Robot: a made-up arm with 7 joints. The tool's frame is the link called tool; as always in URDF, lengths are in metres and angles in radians. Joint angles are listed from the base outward. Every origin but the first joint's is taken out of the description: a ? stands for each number. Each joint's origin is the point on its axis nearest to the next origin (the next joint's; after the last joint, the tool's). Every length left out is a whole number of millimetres.
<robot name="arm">
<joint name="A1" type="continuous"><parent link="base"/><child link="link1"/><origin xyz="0.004 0.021 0.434" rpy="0 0 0"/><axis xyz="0 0 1"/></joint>
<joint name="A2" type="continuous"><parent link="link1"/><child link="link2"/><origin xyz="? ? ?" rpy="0 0 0"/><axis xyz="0 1 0"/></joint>
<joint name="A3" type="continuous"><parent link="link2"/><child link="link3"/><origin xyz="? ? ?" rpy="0 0 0"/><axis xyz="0 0 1"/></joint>
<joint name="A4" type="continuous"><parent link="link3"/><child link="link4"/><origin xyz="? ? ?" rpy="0 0 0"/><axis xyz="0 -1 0"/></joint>
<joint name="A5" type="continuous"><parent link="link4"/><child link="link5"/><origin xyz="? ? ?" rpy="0 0 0"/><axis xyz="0 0 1"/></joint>
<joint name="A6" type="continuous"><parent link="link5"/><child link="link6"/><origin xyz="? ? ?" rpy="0 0 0"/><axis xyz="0 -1 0"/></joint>
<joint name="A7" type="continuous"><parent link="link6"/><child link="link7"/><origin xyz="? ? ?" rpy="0 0 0"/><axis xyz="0 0 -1"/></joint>
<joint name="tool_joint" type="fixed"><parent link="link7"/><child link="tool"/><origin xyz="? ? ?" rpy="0 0 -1.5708"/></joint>
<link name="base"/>
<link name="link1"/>
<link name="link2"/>
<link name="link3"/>
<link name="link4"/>
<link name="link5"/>
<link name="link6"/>
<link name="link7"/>
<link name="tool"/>
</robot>
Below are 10 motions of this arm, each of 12 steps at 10 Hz.
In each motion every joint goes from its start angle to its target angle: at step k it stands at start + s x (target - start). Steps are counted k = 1, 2, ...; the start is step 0. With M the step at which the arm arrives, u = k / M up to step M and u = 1 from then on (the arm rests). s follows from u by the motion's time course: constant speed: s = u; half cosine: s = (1 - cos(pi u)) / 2; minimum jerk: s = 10 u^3 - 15 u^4 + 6 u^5.
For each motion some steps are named. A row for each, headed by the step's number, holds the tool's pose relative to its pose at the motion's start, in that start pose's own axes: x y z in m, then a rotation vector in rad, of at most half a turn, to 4 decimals.
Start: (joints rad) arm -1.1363 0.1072 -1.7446 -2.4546 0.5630 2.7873 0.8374
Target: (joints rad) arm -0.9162 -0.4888 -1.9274 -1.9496 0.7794 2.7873 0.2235
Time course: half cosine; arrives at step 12
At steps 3, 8, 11, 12:
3: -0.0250 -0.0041 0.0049 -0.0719 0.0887 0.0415
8: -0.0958 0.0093 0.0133 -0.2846 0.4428 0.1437
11: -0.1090 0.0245 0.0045 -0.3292 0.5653 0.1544
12: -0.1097 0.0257 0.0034 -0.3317 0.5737 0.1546

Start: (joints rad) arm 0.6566 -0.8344 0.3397 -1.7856 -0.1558 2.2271 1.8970
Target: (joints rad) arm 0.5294 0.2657 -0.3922 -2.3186 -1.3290 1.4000 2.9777
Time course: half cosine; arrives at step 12
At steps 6, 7, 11, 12:
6: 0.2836 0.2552 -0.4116 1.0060 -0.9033 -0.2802
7: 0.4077 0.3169 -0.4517 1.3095 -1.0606 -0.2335
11: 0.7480 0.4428 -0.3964 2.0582 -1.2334 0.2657
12: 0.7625 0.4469 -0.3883 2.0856 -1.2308 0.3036

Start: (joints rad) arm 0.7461 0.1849 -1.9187 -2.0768 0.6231 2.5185 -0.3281
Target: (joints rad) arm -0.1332 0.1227 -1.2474 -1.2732 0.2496 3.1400 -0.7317
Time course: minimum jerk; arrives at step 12
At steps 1, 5, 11, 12:
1: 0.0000 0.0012 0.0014 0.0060 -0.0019 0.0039
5: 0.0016 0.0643 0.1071 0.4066 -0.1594 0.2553
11: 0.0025 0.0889 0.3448 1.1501 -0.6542 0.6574
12: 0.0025 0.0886 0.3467 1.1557 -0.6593 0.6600

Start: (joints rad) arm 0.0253 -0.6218 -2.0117 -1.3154 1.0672 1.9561 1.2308
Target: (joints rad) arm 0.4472 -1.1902 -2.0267 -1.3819 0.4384 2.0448 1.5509
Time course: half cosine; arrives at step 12
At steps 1, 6, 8, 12:
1: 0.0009 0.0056 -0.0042 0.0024 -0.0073 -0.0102
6: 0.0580 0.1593 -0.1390 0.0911 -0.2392 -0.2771
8: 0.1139 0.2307 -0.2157 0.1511 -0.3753 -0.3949
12: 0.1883 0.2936 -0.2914 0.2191 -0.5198 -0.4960

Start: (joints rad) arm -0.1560 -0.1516 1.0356 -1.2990 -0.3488 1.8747 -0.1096
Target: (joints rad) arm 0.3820 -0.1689 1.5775 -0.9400 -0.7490 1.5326 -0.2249
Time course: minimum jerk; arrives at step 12
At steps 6, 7, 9, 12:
6: -0.2042 0.0024 0.2221 0.2519 0.0453 0.4021
7: -0.2469 -0.0264 0.2953 0.3398 0.0590 0.5015
9: -0.2891 -0.0933 0.4069 0.4846 0.0864 0.6362
12: -0.2971 -0.1278 0.4509 0.5471 0.1013 0.6856

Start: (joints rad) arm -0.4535 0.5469 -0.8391 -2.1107 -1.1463 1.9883 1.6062
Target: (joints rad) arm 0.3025 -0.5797 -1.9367 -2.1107 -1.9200 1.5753 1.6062
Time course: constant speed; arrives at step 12
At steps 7, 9, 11, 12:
7: 0.1470 0.1604 -0.0686 -0.0201 -0.0475 -0.3294
9: 0.1323 0.1362 -0.1118 -0.0872 -0.0598 -0.3183
11: 0.0876 0.0818 -0.1451 -0.1516 -0.0671 -0.2516
12: 0.0569 0.0435 -0.1545 -0.1774 -0.0682 -0.1982

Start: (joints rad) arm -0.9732 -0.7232 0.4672 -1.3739 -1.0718 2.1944 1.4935
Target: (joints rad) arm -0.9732 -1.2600 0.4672 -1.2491 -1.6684 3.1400 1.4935
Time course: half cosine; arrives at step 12
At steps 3, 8, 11, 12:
3: 0.0023 0.0364 0.0602 0.1565 0.1721 0.0192
8: 0.0615 0.1199 0.3086 0.7854 0.7840 0.2792
11: 0.1011 0.1285 0.3964 1.0086 0.9594 0.4596
12: 0.1043 0.1287 0.4025 1.0241 0.9705 0.4746

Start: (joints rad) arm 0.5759 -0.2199 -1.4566 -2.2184 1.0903 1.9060 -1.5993
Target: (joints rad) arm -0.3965 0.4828 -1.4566 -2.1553 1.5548 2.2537 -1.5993
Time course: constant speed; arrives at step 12
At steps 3, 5, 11, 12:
3: -0.0121 -0.0574 0.1422 0.0622 -0.3733 -0.1343
5: -0.0394 -0.1021 0.2287 0.0973 -0.6187 -0.2317
11: -0.1968 -0.2514 0.4251 0.1600 -1.3296 -0.5658
12: -0.2314 -0.2766 0.4466 0.1627 -1.4430 -0.6284

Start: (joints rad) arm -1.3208 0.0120 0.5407 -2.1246 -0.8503 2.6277 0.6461
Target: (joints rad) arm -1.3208 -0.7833 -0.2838 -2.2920 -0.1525 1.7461 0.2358
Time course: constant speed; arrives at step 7
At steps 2, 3, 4, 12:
2: 0.1721 0.0023 0.0435 -0.2020 -0.2372 -0.2574
3: 0.2547 -0.0132 0.0813 -0.2992 -0.2848 -0.4088
4: 0.3305 -0.0410 0.1256 -0.3868 -0.2796 -0.5659
12: 0.4949 -0.1889 0.2609 -0.5331 0.0509 -0.9759

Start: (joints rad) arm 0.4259 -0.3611 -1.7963 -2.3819 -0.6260 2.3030 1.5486
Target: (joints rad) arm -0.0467 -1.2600 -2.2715 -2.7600 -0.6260 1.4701 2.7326
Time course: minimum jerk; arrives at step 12
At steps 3, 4, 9, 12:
3: 0.0309 0.0182 -0.0494 -0.1182 -0.1221 -0.1834
4: 0.0632 0.0247 -0.0991 -0.2333 -0.2589 -0.3533
9: 0.1964 -0.1633 -0.2812 -0.7090 -1.3023 -0.8002
12: 0.1989 -0.2077 -0.2765 -0.7200 -1.4429 -0.7553

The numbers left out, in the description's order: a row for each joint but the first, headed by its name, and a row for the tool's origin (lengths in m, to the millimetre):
A2: -0.02 -0.024 0
A3: -0.005 0 0.213
A4: 0.11 -0.049 0
A5: -0.102 0 0.47
A6: 0.014 -0.02 0
A7: 0.059 0 0.01
tool: 0.003 0.008 0

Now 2 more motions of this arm.
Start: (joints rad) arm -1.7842 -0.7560 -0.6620 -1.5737 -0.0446 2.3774 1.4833
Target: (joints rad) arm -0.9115 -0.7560 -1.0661 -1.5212 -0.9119 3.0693 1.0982
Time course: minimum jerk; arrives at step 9
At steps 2, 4, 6, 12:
2: 0.0046 -0.0024 -0.0180 0.0091 0.0289 0.0652
4: 0.0323 -0.0277 -0.0979 0.0280 0.1550 0.3583
6: 0.0870 -0.0919 -0.1956 -0.0025 0.3415 0.7501
12: 0.1259 -0.1392 -0.2420 -0.0468 0.4668 0.9641

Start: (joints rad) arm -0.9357 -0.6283 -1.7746 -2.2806 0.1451 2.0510 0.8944
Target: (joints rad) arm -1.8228 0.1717 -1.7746 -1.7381 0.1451 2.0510 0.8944
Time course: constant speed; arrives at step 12
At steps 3, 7, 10, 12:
3: 0.0906 0.0370 0.1871 0.2928 0.1741 -0.1787
7: 0.2468 -0.0013 0.3920 0.6846 0.3221 -0.4335
10: 0.3534 -0.0801 0.4994 0.9708 0.3587 -0.6314
12: 0.4072 -0.1440 0.5491 1.1525 0.3431 -0.7633

